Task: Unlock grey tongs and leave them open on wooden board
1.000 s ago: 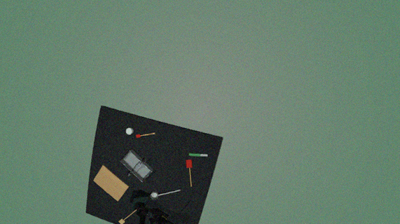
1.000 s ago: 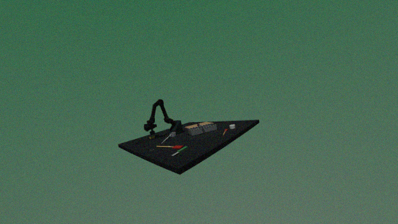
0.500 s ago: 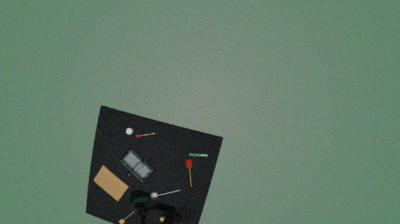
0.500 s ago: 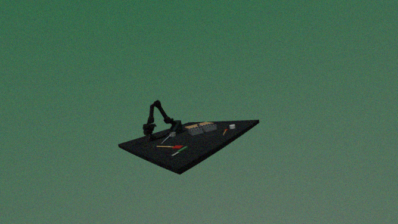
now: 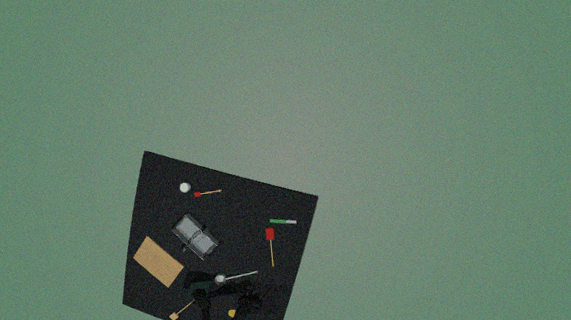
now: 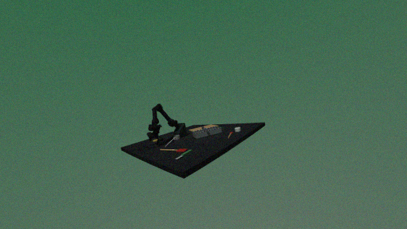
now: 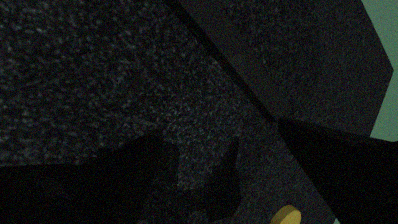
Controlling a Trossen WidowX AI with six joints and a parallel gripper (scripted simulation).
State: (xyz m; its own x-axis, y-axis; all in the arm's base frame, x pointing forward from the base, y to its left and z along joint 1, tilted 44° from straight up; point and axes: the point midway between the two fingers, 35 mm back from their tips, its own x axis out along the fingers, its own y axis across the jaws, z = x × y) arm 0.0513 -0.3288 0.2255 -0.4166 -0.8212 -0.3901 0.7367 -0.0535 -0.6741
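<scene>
Right now my gripper tip is 520 mm to the right of the grey roasting tin and 320 mm short of it. Also, from my gripper tip: green-handled tool: 610 mm ahead, 40 mm to the right, 20 mm below; then wooden board: 780 mm to the left, 20 mm below; then red spatula: 430 mm ahead, 20 mm below, 10 mm to the left.
</scene>
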